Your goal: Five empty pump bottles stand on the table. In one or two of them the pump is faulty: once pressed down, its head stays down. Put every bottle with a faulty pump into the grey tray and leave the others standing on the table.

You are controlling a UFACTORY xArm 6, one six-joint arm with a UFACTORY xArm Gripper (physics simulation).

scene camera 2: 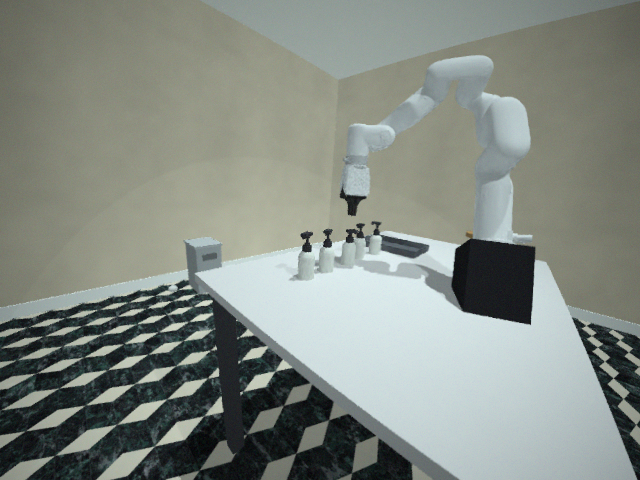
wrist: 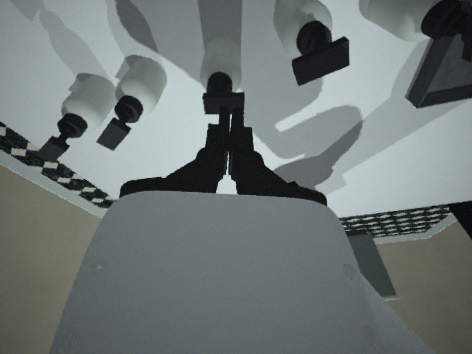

my gripper: scene camera 2; wrist
same spot on my gripper: [wrist: 246, 166] = [scene camera 2: 354, 199]
